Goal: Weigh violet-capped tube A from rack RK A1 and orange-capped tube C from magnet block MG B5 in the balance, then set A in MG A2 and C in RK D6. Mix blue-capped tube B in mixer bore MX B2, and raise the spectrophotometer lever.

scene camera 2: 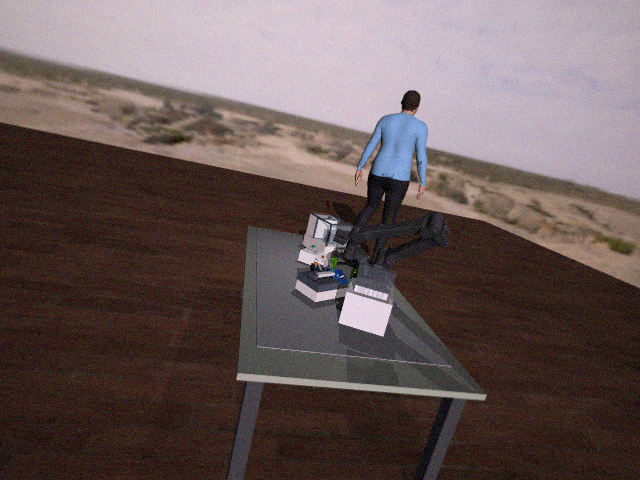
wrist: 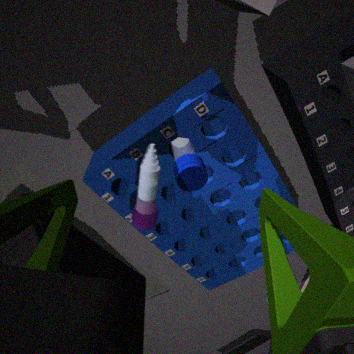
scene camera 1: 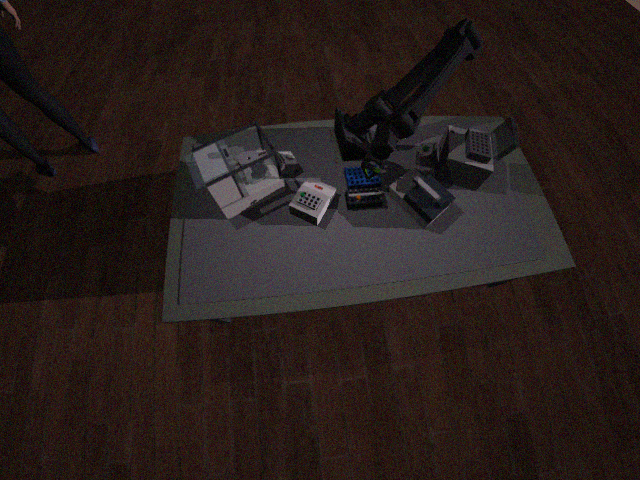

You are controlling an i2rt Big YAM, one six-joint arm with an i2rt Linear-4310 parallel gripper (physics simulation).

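Places are measured from the arm's base along level axes (x ahead, y left, z up), in centimetres.
Pixels of known places: gripper, fingertip midpoint: (scene camera 2: pixel 341 274) (wrist: pixel 165 194) (scene camera 1: pixel 372 170); arm's base, origin of the base link: (scene camera 1: pixel 354 129).
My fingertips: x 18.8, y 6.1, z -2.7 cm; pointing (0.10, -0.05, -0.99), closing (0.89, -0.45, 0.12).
Ahead of a thing's pixels: the offset from my fingertips to its top centre. "spot": to the spot under its first point.
My gripper (scene camera 1: pixel 371 169) (scene camera 2: pixel 343 267) (wrist: pixel 165 194) is open and empty, its green fingers apart above the blue rack @(dy -3.4, dx +1.4, dz -1.0 cm) (scene camera 1: pixel 355 178) (scene camera 2: pixel 339 277) (wrist: pixel 215 80). The violet-capped tube @(dy +0.6, dx -0.7, dz +0.4 cm) (wrist: pixel 147 189) lies slanted over the rack near columns A and B; its narrow white tip and cap both show. The blue-capped tube @(dy +1.4, dx +1.7, dz +1.5 cm) (wrist: pixel 191 169) is in the rack near column C, cap toward the camera. The dark magnet block @(dy -3.5, dx +11.0, dz +0.8 cm) (scene camera 1: pixel 366 202) (wrist: pixel 295 100) is beside the rack. The orange cap @(dy -6.2, dx +12.9, dz +1.7 cm) (scene camera 1: pixel 358 196) (scene camera 2: pixel 315 264) of tube C shows at it; tube C does not show in the wrist view.
A glass-shielded device @(spot: dy -48.8, dx +15.9, dz +12.5 cm) (scene camera 1: pixel 227 186) (scene camera 2: pixel 312 232), apparently the balance, stands at the left. A white keypad-like box @(dy -22.0, dx +12.6, dz +3.0 cm) (scene camera 1: pixel 313 201) stands nearer the rack. A dark-topped box @(dy +17.4, dx +10.2, dz +6.2 cm) (scene camera 1: pixel 426 198) (scene camera 2: pixel 316 291) and a white box @(dy +33.4, dx -7.6, dz +13.0 cm) (scene camera 1: pixel 470 161) (scene camera 2: pixel 364 313) with a lid stand right of the rack.
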